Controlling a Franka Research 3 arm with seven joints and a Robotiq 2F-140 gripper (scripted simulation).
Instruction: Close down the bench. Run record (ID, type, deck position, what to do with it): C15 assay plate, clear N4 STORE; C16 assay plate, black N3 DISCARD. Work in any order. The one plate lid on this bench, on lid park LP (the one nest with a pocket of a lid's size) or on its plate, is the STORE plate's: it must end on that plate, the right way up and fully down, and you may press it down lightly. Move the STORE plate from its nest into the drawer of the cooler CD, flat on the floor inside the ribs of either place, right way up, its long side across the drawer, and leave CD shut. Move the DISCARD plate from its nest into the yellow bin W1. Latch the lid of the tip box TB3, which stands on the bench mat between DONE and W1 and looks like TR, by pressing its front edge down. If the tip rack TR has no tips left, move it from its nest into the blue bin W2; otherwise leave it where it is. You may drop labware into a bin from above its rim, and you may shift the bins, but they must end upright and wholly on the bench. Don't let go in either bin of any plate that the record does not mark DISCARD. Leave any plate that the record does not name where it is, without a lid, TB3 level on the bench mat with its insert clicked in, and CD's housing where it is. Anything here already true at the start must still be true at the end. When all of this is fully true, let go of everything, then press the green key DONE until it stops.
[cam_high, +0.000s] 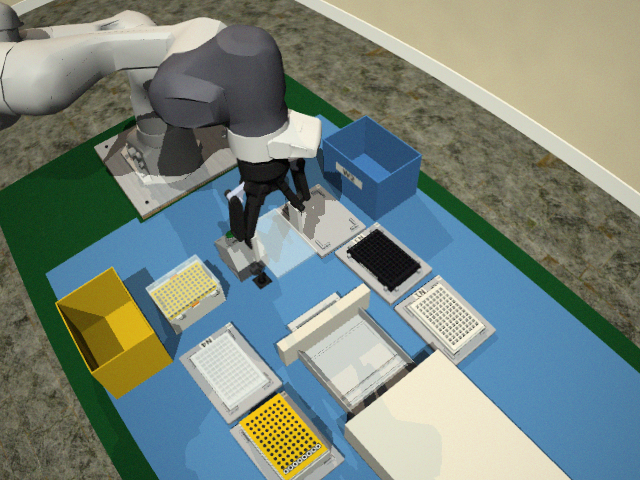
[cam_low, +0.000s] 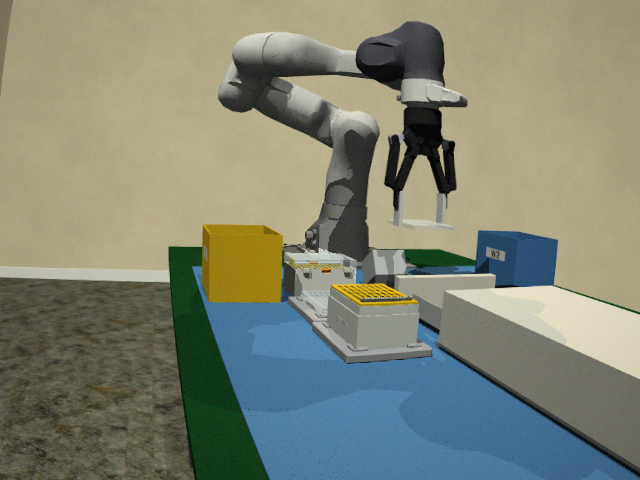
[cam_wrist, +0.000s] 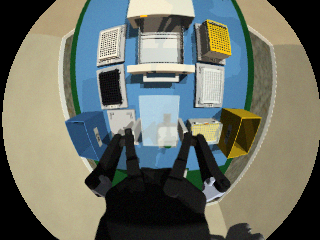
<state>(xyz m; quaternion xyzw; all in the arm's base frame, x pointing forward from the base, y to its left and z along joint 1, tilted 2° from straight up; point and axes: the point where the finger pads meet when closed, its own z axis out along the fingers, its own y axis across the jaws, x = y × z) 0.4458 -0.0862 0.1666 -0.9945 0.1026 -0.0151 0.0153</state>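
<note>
Now: the nest N4 50 mm ahead of my hand, 200 mm to the right of it and 160 mm below it. Also, from my hand: green DONE key: 130 mm behind, 100 mm below; tip box TB3: 120 mm behind, 150 mm to the right, 120 mm below; plate lid: 20 mm below.
</note>
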